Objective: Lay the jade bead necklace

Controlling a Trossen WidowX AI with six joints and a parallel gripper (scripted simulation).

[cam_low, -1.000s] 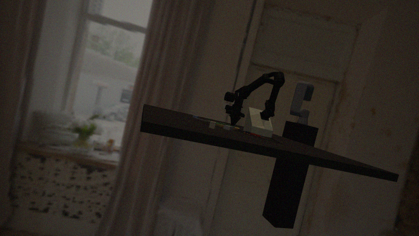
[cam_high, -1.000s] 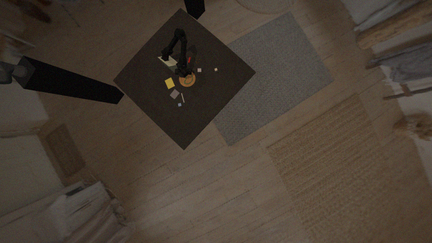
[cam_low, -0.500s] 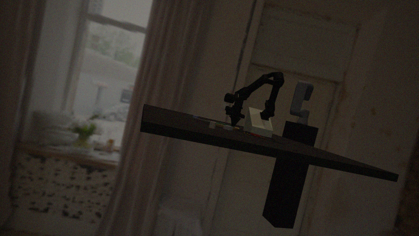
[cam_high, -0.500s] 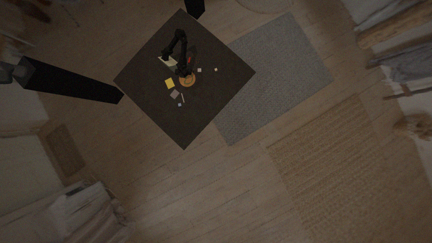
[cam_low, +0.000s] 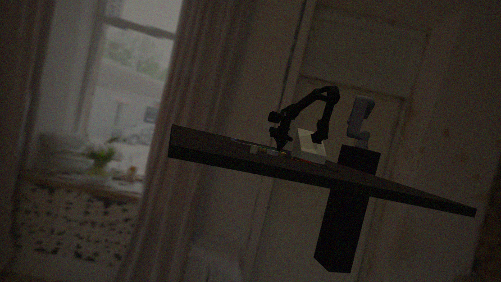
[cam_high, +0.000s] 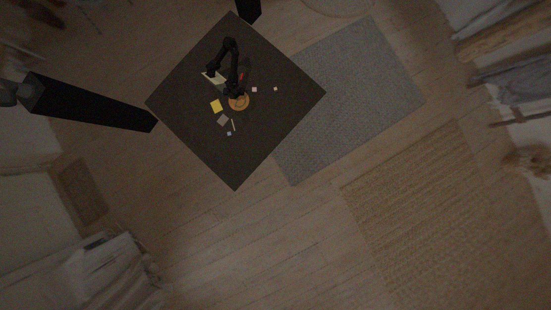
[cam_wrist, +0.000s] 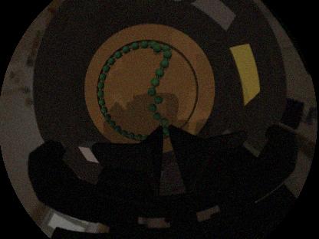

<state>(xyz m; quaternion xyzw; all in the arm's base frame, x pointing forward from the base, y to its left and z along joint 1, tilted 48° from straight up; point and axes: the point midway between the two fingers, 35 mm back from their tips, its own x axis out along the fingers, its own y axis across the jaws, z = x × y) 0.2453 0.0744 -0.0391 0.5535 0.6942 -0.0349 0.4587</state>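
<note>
My gripper tip is now 5 cm short of the round bead board, 2 cm to the left of it and 1 cm above it. Also, from my gripper tip: yellow square (9 cm behind, 20 cm to the right, 1 cm below); grey-white block (10 cm ahead, 15 cm to the left); red item (8 cm behind, 16 cm to the left, 1 cm below).
</note>
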